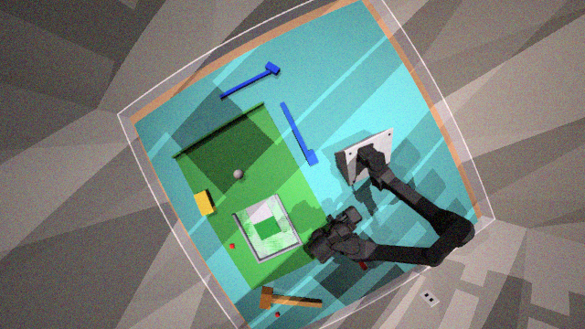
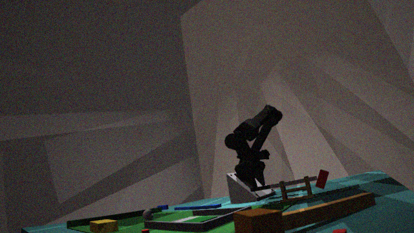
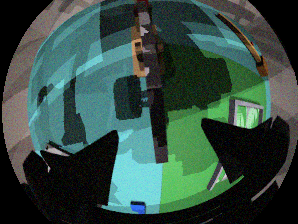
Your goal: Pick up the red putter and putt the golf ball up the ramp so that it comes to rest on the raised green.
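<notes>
The red putter is 4 cm behind my gripper tip, 11 cm to the left of it and 1 cm below it. Also, from my gripper tip: golf ball (31 cm ahead, 32 cm to the right, 4 cm below); green mat (29 cm ahead, 18 cm to the right, 7 cm below); wooden frame (4 cm behind, 12 cm to the left, 3 cm below).
</notes>
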